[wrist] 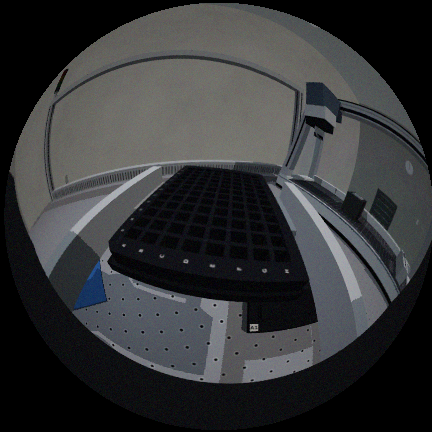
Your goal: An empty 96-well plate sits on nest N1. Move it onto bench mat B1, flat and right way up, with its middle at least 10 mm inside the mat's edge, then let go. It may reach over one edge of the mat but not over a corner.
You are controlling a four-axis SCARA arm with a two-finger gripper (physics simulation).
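Places are measured from the arm's base along level axes (x back, y right, z up), in centimetres.
Pixels of known places: gripper, fingertip midpoint: point(220, 181).
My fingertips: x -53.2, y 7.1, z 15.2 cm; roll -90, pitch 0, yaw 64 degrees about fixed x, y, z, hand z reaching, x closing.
For each thing: its top centre in the pictures, then the offset to it from my fingertips. "spot": a spot on its surface instead. Level surfaces: height alone.
- 96-well plate, top centre: point(216, 191) dx +2.2, dy -1.0, dz +0.2 cm
- dark block, top centre: point(286, 277) dx +4.9, dy +10.2, dz -12.5 cm
- blue piece, surface spot: point(92, 290) spot: dx +0.9, dy -19.3, dz -13.7 cm
- perforated bench deck, surface height: dz -14.0 cm
- column with a blue-grey head, surface spot: point(320, 102) spot: dx -17.6, dy +39.4, dz +24.7 cm
- dark box, surface spot: point(354, 206) spot: dx +1.5, dy +44.4, dz -5.0 cm
The 96-well plate point(210, 220) is black, with a grid of square wells facing up and white letters along its near edge. My gripper point(220, 181) is shut on it, with one pale grey finger along each long side. The plate looks level and hangs above the bench. Below its near right part shows a dark block point(285, 315) with a white A1 label, apparently nest N1, with a gap between it and the plate. The plate hides much of what lies under it. I cannot identify bench mat B1 in the wrist view.
A blue piece point(92, 290) shows at the lower left, partly behind the left finger. The perforated bench deck point(165, 332) lies below. A column with a blue-grey head point(320, 102) stands at the upper right. A dark box point(354, 206) stands at the right.
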